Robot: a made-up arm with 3 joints. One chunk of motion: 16 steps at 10 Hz.
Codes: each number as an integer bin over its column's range. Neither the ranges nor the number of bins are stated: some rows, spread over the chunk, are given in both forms.
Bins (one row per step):
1: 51 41 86 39 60 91
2: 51 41 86 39 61 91
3: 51 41 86 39 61 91
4: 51 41 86 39 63 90
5: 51 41 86 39 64 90
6: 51 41 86 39 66 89
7: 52 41 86 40 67 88
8: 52 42 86 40 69 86
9: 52 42 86 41 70 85
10: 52 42 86 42 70 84
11: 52 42 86 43 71 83
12: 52 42 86 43 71 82
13: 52 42 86 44 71 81
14: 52 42 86 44 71 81
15: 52 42 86 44 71 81
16: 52 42 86 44 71 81
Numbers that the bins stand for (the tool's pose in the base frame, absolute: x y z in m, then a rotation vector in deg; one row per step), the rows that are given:
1: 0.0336 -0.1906 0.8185 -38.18 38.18 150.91
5: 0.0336 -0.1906 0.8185 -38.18 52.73 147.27
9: 0.0561 -0.1682 0.8185 -30.91 74.55 129.09
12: 0.0561 -0.1682 0.8185 -23.64 78.18 118.18
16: 0.0561 -0.1682 0.8185 -20.00 78.18 114.55
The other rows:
2: 0.0336 -0.1906 0.8185 -38.18 41.82 150.91
3: 0.0336 -0.1906 0.8185 -38.18 41.82 150.91
4: 0.0336 -0.1906 0.8185 -38.18 49.09 147.27
6: 0.0336 -0.1906 0.8185 -38.18 60.00 143.64
7: 0.0561 -0.1906 0.8185 -34.55 63.64 140.00
8: 0.0561 -0.1682 0.8185 -34.55 70.91 132.73
10: 0.0561 -0.1682 0.8185 -27.27 74.55 125.45
11: 0.0561 -0.1682 0.8185 -23.64 78.18 121.82
13: 0.0561 -0.1682 0.8185 -20.00 78.18 114.55
14: 0.0561 -0.1682 0.8185 -20.00 78.18 114.55
15: 0.0561 -0.1682 0.8185 -20.00 78.18 114.55

